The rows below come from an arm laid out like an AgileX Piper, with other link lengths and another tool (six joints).
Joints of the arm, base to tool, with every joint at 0 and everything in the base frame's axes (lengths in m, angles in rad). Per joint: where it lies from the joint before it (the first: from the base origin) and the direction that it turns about. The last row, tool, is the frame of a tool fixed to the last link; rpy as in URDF.
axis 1: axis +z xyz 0 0 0.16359
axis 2: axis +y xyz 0 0 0
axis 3: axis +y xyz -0.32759 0 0.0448
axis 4: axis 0.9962 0 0.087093 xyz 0.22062 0 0.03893
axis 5: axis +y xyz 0 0 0
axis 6: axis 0.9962 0 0.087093 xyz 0.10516 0 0.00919
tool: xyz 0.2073 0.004 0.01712 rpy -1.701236 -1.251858 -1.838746
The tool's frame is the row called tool.
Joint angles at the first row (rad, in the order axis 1, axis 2, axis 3, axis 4, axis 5, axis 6):
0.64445 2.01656 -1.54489 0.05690 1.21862 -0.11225
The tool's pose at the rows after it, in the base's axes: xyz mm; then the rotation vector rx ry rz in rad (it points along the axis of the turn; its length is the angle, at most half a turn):
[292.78, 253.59, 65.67, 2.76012, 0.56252, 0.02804]
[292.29, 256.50, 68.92, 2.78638, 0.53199, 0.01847]
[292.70, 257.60, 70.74, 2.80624, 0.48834, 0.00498]
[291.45, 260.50, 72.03, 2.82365, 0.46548, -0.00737]
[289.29, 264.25, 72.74, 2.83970, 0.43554, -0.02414]
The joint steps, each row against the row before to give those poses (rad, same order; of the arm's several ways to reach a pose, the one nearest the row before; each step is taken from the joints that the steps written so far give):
-0.01963 -0.00751 0.00002 0.04700 -0.00001 -0.00001
-0.00906 -0.00651 -0.00001 0.02100 -0.00001 0.00840
-0.00873 -0.00329 0.00001 0.01378 0.00000 0.01981
-0.00387 -0.00154 -0.00001 0.01575 0.00002 0.00927
0.00000 0.00001 0.00000 0.01480 0.00000 0.01853

